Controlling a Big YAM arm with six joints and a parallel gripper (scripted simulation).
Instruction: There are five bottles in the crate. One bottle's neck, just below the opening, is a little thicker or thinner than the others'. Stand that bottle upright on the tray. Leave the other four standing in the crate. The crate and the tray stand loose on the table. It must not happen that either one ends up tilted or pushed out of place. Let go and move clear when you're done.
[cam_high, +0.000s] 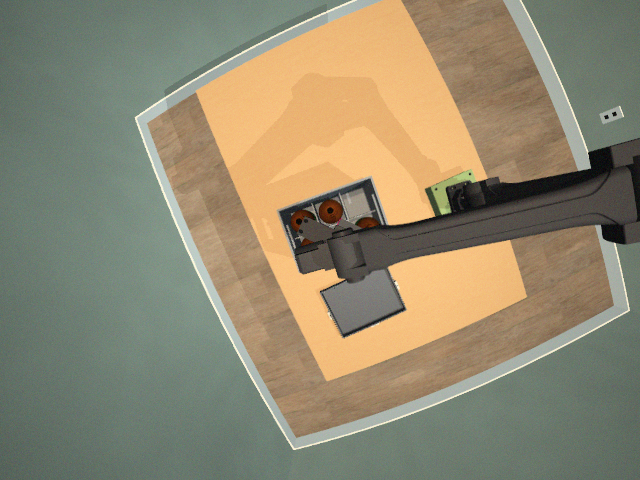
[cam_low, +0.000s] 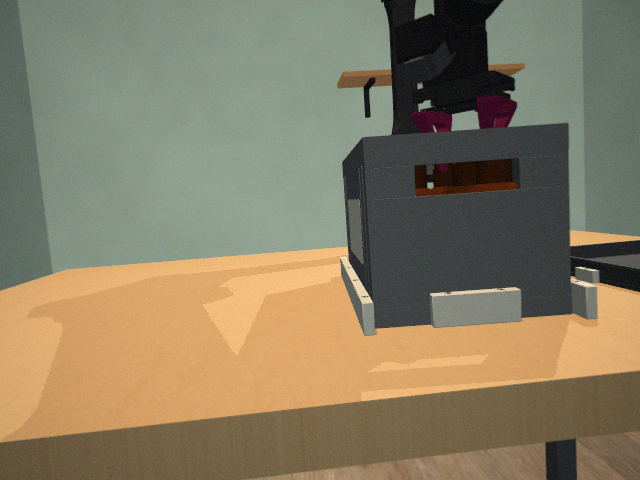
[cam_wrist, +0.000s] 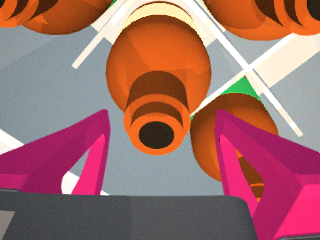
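My gripper is now 10 mm short of the dark grey crate, 50 mm to the left of it and 70 mm above it. From my hand the other things lie so: grey tray: 10 mm behind, 240 mm to the left, 140 mm below.
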